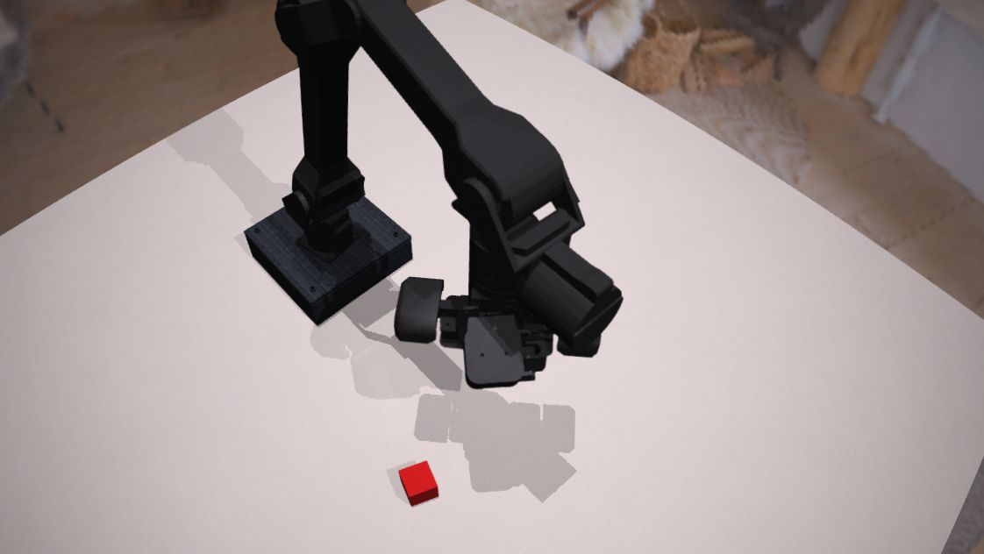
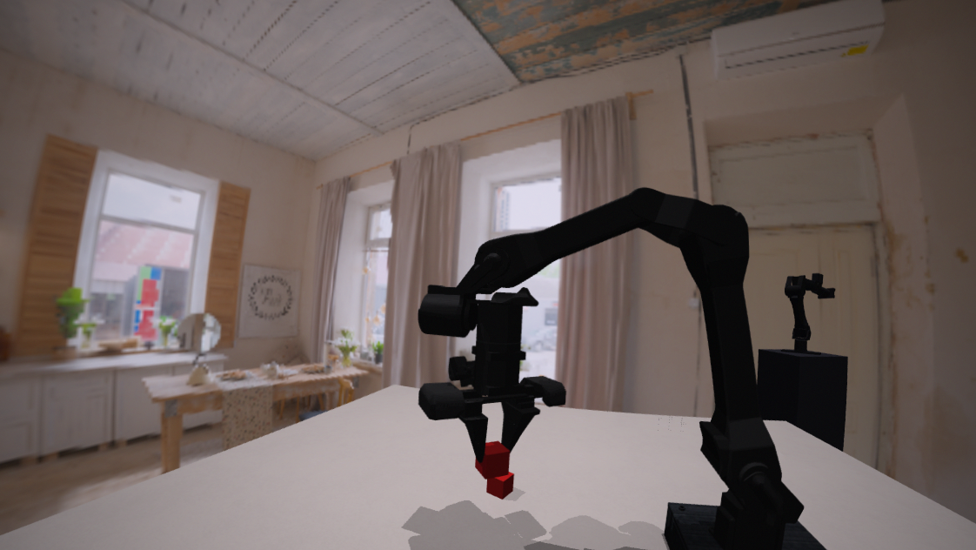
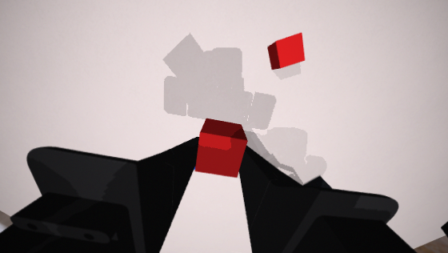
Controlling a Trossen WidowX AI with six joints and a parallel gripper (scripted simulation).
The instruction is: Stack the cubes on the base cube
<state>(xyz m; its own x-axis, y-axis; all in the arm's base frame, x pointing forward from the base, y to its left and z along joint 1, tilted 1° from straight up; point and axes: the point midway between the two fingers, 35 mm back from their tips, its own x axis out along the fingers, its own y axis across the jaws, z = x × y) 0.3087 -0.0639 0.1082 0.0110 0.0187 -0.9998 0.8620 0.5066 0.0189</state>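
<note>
Now: gripper tip 10 mm past the blue base cube, 90 mm to the right of it and 100 mm above it.
</note>
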